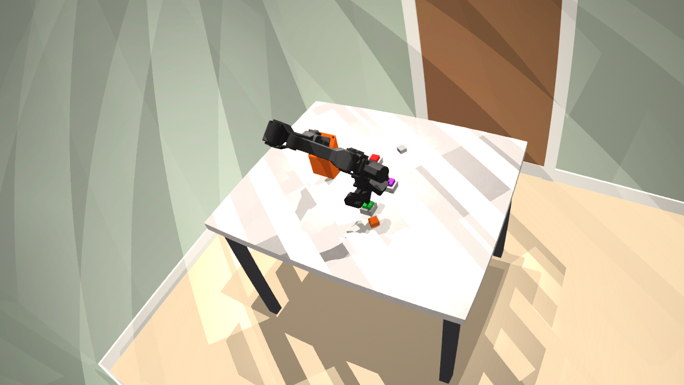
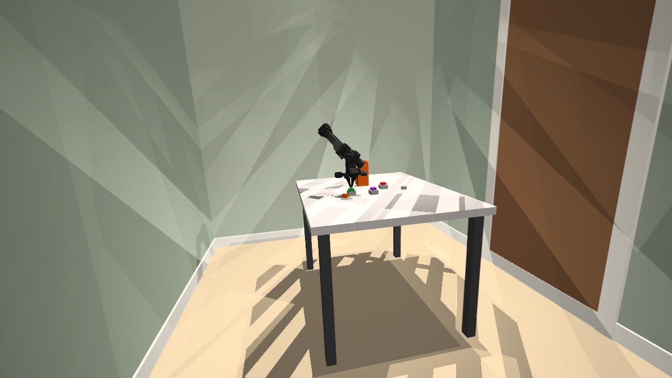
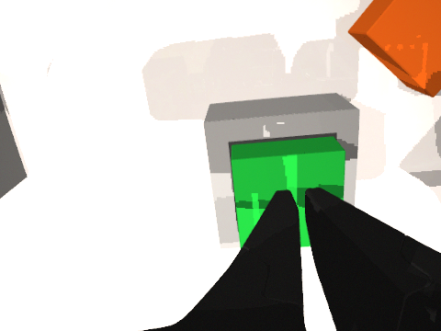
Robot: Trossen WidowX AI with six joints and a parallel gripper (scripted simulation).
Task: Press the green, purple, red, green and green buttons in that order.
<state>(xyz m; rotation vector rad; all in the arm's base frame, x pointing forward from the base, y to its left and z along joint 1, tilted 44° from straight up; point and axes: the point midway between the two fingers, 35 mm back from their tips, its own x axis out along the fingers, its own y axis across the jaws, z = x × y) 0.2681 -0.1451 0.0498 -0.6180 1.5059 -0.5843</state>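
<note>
Now: the green button 10 mm below my gripper tip. Also, from my gripper tip: purple button: 20 mm ahead, 130 mm to the left, 10 mm below; then small orange block: 50 mm ahead, 50 mm to the right, 30 mm below; then red button: 100 mm behind, 240 mm to the left, 10 mm below.
</note>
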